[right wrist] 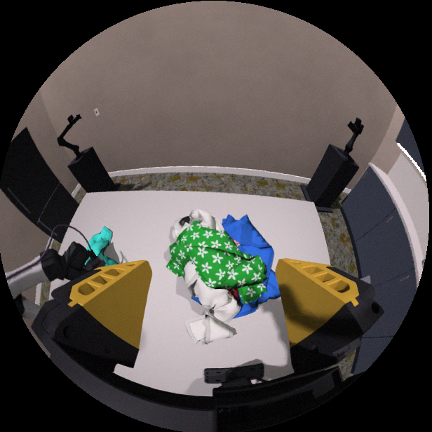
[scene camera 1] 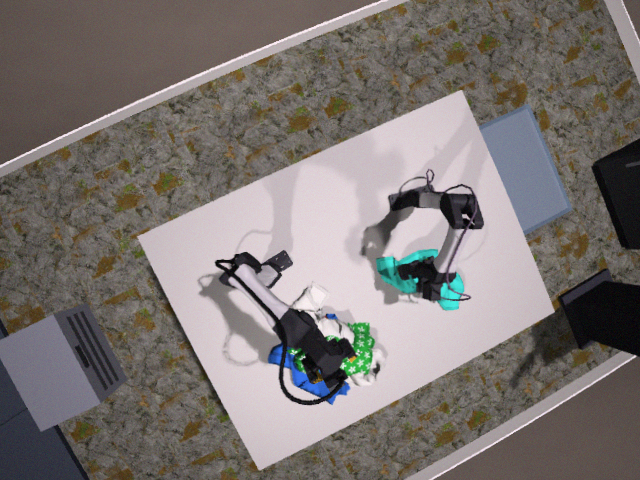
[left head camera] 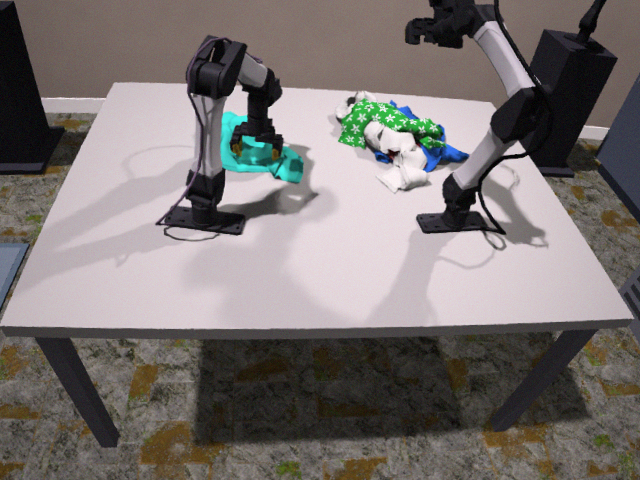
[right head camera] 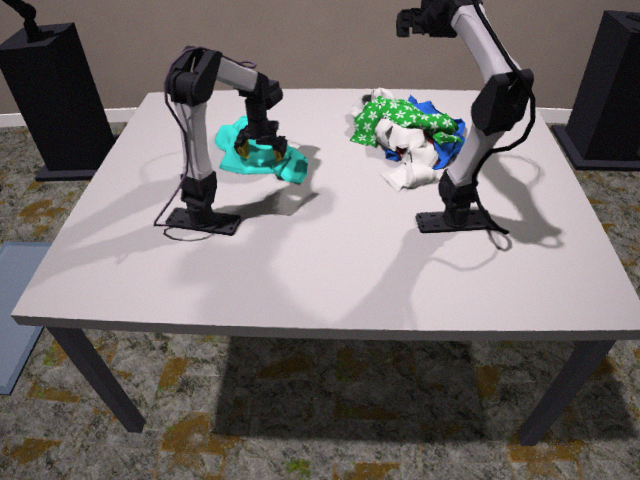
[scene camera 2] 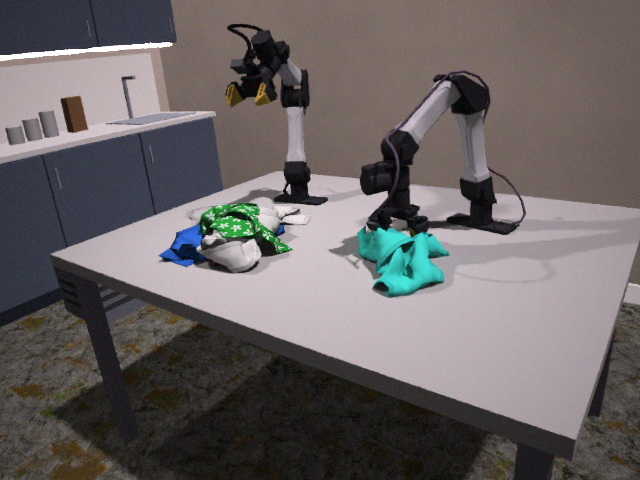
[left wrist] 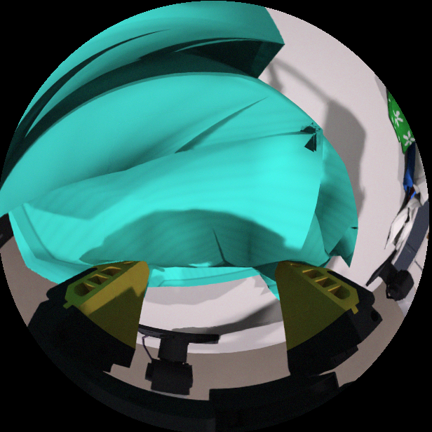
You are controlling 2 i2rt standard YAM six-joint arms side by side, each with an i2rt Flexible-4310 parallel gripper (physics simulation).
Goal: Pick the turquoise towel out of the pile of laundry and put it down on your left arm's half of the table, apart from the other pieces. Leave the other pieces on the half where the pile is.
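Observation:
The turquoise towel (left head camera: 289, 167) (right head camera: 295, 167) (scene camera 1: 450, 297) (scene camera 2: 408, 271) (left wrist: 200, 175) (right wrist: 101, 239) lies crumpled on the left arm's half of the table, apart from the pile. My left gripper (left head camera: 255, 150) (right head camera: 261, 151) (left wrist: 211, 269) points down with its open fingers low over the towel; scene camera 2 partly hides the fingertips behind the cloth. My right gripper (scene camera 2: 248, 101) (right wrist: 213, 268) is open and empty, high above the pile. The pile holds a green flowered piece (left head camera: 356, 126) (scene camera 2: 235, 227) (right wrist: 215, 255), white pieces (left head camera: 408, 178) (right wrist: 207, 327) and a blue piece (left head camera: 452, 155) (scene camera 2: 186, 245).
The table (left head camera: 320, 289) (scene camera 2: 465, 330) carries both arm bases. The pile is on the right arm's half, with a gap between it and the towel. Dark pedestals (right wrist: 92, 170) (right wrist: 330, 175) stand beyond the far table edge.

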